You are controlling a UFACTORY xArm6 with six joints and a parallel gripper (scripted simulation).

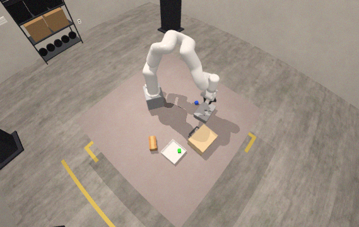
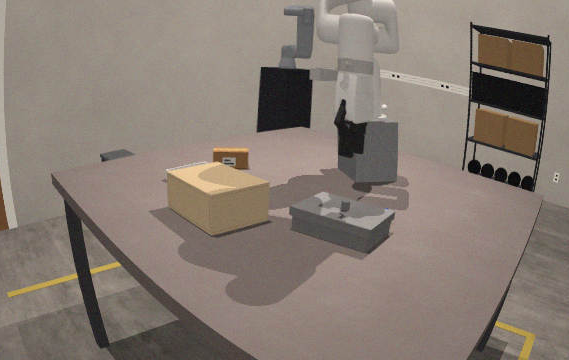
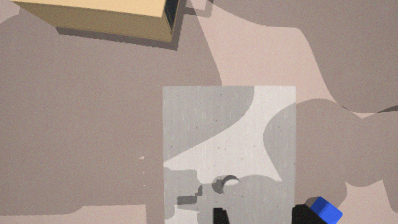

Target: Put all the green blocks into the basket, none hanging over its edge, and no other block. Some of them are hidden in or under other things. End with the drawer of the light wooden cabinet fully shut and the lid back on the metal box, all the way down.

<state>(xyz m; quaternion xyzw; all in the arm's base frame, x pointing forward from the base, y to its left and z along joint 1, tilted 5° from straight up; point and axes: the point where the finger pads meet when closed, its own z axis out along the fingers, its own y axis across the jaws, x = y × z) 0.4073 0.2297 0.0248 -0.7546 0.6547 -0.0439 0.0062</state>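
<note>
My hand is 14 cm above the grey metal lid. Round my hand: metal box (16 cm below); then light wooden cabinet (15 cm ahead, 24 cm to the right, 14 cm below); then blue block (12 cm behind, 4 cm to the left, 17 cm below).
</note>
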